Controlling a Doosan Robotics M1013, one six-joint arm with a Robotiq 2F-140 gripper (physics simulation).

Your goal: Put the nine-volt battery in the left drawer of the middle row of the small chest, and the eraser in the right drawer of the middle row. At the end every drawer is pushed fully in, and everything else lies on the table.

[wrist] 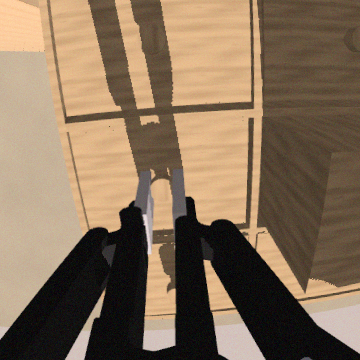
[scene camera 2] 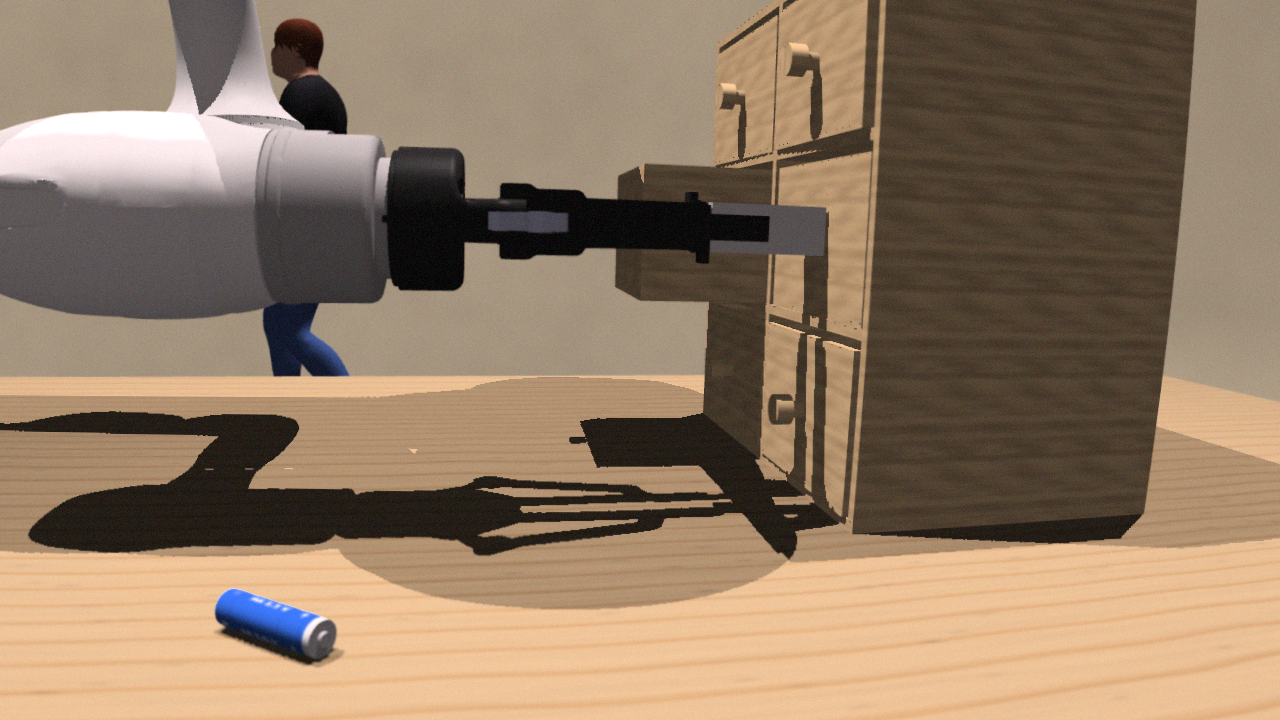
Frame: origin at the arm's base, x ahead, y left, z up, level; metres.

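Seen in the pictures: gripper, fingertip midpoint: (wrist: pixel 162 185) (scene camera 2: pixel 814 231).
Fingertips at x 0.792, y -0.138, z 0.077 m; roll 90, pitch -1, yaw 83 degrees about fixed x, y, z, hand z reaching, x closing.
Pixels of each thing's top centre, then the offset from my fingertips to it. "spot": a spot on its surface instead. Level surfaces: height alone.
- small chest at its top centre: (scene camera 2: pixel 913 10) 0.103 m ahead, 0.062 m left, 0.152 m up
- knob at a spot on its surface: (wrist: pixel 161 192) spot: 0.017 m back, 0.002 m left, 0.002 m down
- middle row at a spot on its surface: (wrist: pixel 295 185) (scene camera 2: pixel 690 253) spot: 0.042 m back, 0.088 m left, 0.017 m down
- blue cylindrical battery at its top centre: (scene camera 2: pixel 274 605) 0.281 m back, 0.127 m right, 0.141 m down
- table at its surface level: 0.155 m down
The small chest (scene camera 2: pixel 1020 268) stands at the right in the scene view, its front facing left. My gripper (scene camera 2: pixel 810 231) (wrist: pixel 162 185) is level and shut on the knob (wrist: pixel 161 192) of the right drawer of the middle row. That drawer (scene camera 2: pixel 841 286) (wrist: pixel 215 160) looks flush with the front, or nearly so. The left drawer of the middle row (scene camera 2: pixel 689 268) (wrist: pixel 295 185) stands pulled out. Its inside is hidden in both views. The nine-volt battery and the eraser do not show.
A blue cylindrical battery (scene camera 2: pixel 273 623) lies on the table (scene camera 2: pixel 626 662) at the front left. The top-row drawers (scene camera 2: pixel 827 107) and the near bottom drawer (scene camera 2: pixel 827 420) look shut. A person (scene camera 2: pixel 308 98) is in the background behind the arm.
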